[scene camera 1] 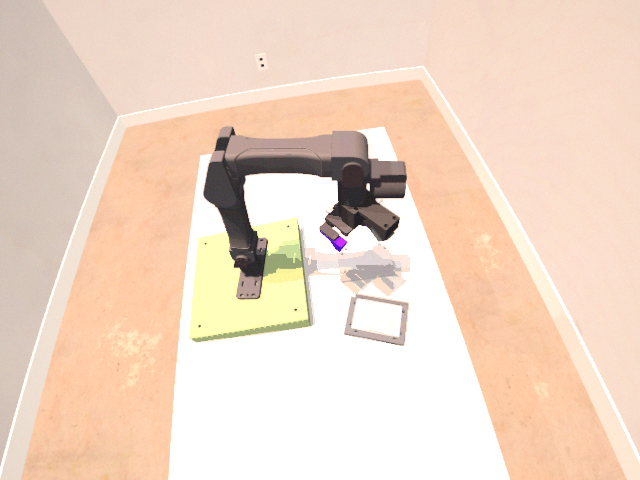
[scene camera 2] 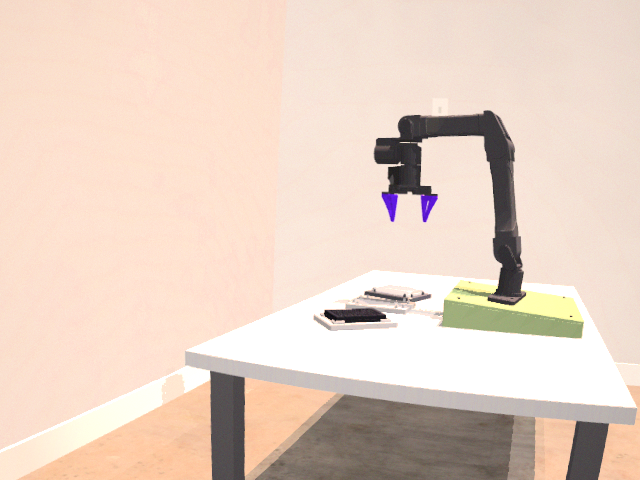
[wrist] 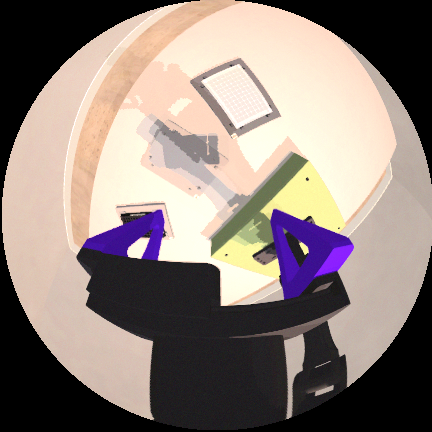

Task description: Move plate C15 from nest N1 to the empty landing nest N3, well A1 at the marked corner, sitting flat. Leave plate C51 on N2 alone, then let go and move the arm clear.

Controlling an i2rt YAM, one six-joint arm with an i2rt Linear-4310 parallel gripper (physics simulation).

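Observation:
A white gridded plate lies in a dark grey nest. A black plate lies in a pale nest; the arm hides this plate in scene camera 1. Between them is an empty pale nest, under the arm's shadow. No plate or nest labels are readable. My gripper is open and empty, pointing down high above the table. In the wrist view its left finger overlaps the black plate.
The arm stands on a yellow-green base block beside the nests. All stand on a white table. A wall rises beyond the table.

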